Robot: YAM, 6 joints.
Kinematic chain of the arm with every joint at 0, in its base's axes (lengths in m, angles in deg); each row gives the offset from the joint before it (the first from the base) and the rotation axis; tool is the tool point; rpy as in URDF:
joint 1: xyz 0 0 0.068 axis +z
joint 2: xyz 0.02 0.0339 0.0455 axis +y
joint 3: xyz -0.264 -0.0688 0 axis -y
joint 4: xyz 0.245 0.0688 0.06 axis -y
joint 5: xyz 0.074 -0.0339 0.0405 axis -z
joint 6: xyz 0.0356 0 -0.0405 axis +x
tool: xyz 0 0 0 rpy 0 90 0
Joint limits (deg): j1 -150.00..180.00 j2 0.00..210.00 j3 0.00..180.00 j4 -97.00..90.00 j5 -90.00..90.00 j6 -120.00..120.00
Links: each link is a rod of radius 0.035 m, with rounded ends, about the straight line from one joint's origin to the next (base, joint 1, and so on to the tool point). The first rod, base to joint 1, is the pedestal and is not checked.
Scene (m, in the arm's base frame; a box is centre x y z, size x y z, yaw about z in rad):
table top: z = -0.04
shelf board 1: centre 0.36 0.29 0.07 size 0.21 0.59 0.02 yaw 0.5
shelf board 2: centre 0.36 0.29 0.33 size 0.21 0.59 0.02 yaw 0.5
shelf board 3: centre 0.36 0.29 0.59 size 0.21 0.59 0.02 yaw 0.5
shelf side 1: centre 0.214 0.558 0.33 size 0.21 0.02 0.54 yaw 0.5
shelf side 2: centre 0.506 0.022 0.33 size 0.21 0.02 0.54 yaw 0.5
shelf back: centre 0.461 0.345 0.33 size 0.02 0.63 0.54 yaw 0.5
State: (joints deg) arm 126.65 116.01 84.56 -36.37 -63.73 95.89
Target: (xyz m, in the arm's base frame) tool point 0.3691 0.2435 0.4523
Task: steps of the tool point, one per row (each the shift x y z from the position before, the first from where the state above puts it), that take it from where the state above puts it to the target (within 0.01 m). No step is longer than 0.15 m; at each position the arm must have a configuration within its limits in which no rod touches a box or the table.
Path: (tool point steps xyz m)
1: 0.0852 0.0477 0.0427
2: 0.0929 0.0208 0.0418
3: 0.0915 -0.0068 0.0403
4: 0.0818 -0.0317 0.0383
5: 0.0648 -0.0517 0.0358
6: 0.0427 -0.0644 0.0329
7: 0.0186 -0.0687 0.0295
8: 0.0550 0.0304 0.0115
9: 0.0547 0.0300 -0.0001
10: 0.0522 0.0280 -0.0115

